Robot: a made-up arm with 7 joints.
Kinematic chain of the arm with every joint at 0, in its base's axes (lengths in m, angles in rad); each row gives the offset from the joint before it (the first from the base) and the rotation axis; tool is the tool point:
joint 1: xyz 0 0 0 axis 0 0.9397 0.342
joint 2: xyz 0 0 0 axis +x
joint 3: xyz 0 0 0 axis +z
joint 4: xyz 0.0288 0 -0.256 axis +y
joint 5: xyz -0.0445 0 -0.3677 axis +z
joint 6: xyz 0 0 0 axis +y
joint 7: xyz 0 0 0 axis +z
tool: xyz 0 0 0
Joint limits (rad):
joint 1: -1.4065..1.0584
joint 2: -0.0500..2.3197
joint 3: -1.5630..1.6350
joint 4: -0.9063..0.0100
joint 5: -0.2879..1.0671
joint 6: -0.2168..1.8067
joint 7: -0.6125..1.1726
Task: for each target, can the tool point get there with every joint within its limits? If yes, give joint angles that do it. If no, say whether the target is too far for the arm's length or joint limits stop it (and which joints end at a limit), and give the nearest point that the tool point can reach.
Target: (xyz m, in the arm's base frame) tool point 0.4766 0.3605 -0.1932
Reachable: yes | joints -0.8774 0.8013 -0.0005 -0.2324 0.4549 1.0274 0.7679
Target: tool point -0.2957 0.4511 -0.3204
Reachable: yes | joints 0.6022 0.8183 1.1834 -0.1444 0.1090 0.8414 0.3745
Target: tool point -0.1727 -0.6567 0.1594
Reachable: no: too far | nearest point -0.3162 -0.3791 -0.3300 | short by 0.581 m
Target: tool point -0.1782 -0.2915 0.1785
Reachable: no: joint limits stop it (at a limit: joint 1, joint 2, joint 3, joint 4) | nearest point -0.3162 -0.3791 -0.3300 | short by 0.534 m
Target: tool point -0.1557 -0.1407 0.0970
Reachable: no: joint limits stop it (at a limit: joint 1, joint 2, joint 3, joint 4) | nearest point -0.3162 -0.3791 -0.3300 | short by 0.515 m
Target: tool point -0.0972 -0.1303 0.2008
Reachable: no: joint limits stop it (at a limit: joint 2, joint 4) | nearest point -0.1806 0.1936 0.5316 | short by 0.470 m
